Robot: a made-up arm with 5 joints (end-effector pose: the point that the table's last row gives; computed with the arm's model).
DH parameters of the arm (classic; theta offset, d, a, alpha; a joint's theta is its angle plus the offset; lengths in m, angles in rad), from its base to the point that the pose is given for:
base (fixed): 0 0 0.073 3.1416
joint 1: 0 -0.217 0.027 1.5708
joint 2: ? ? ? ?
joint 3: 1.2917 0 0.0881 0
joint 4: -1.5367 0.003 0 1.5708
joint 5: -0.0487 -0.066 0 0
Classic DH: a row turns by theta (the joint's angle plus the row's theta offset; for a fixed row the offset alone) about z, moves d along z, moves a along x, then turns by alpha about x.
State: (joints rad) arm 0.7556 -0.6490 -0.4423 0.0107 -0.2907
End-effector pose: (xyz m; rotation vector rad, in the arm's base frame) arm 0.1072 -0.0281 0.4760 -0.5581 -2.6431 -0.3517
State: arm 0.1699 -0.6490 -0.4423 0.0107 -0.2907
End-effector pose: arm 0.1170 -0.0045 0.4760 0.2254 -2.6527 -0.1678
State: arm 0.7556 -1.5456 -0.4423 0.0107 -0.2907
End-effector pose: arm -0.0448 0.1151 0.3921 0.5742 2.7193 -0.2981
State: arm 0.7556 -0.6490 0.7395 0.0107 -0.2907
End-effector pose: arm 0.1688 -0.0861 0.3266 -0.3168 -1.5001 -0.8833
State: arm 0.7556 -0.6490 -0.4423 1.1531 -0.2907
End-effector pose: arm 0.1325 -0.0520 0.4137 -0.3251 -1.5396 -0.8714
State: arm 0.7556 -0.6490 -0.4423 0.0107 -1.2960
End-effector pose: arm 0.1072 -0.0281 0.4760 0.8226 -2.7116 -0.6149
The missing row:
joint 2: -1.3258 0 0.1319 0
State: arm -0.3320 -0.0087 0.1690 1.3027 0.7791
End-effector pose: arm 0.2161 0.0525 0.2685 -0.0224 -0.1108 1.0613
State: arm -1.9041 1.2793 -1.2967 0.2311 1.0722
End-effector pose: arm -0.0317 0.2931 0.2137 0.7987 -1.6952 2.3108
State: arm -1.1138 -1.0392 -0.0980 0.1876 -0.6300
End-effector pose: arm 0.0728 0.0063 0.4443 1.9755 -1.5798 0.1752
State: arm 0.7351 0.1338 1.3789 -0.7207 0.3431
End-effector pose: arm 0.1716 -0.0851 0.2048 -0.3864 -0.6832 -0.4181
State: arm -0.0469 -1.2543 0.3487 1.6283 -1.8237
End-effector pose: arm 0.0897 0.0038 0.3147 0.7952 -0.5571 -1.7016
